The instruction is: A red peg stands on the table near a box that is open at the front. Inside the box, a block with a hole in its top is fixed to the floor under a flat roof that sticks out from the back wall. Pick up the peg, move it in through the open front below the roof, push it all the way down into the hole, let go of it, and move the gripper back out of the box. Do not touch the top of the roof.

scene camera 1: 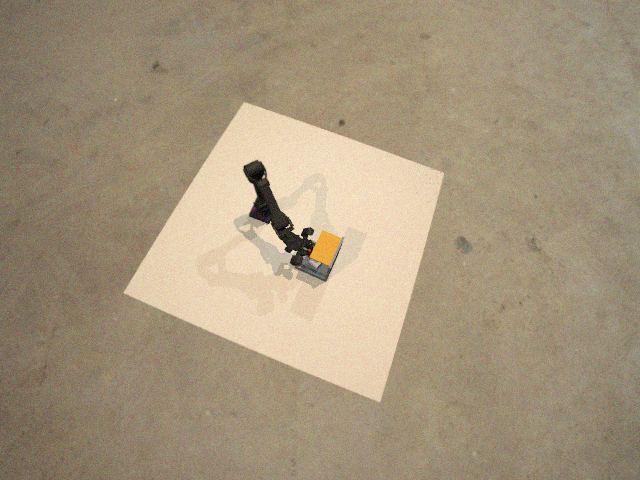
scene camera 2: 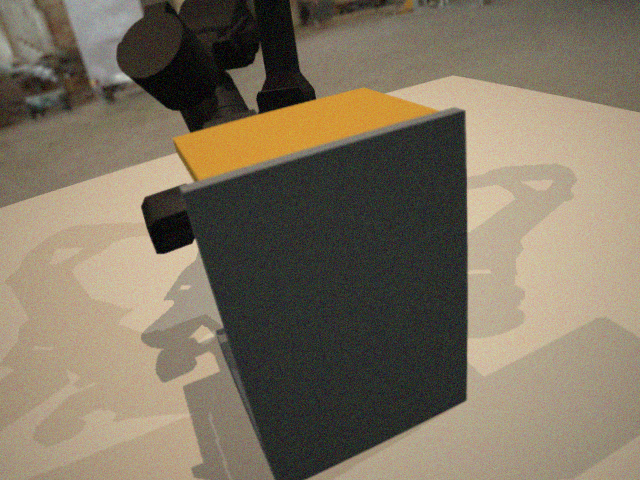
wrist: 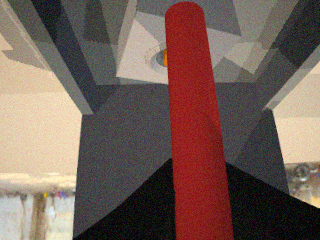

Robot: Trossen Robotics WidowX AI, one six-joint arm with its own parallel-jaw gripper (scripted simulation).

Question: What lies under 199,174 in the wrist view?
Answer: A red peg.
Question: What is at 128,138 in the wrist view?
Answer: A dark box wall.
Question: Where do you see a dark box wall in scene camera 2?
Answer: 340,274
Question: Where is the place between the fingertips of the gripper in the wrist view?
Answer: At 191,168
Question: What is the gripper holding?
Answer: A red peg.
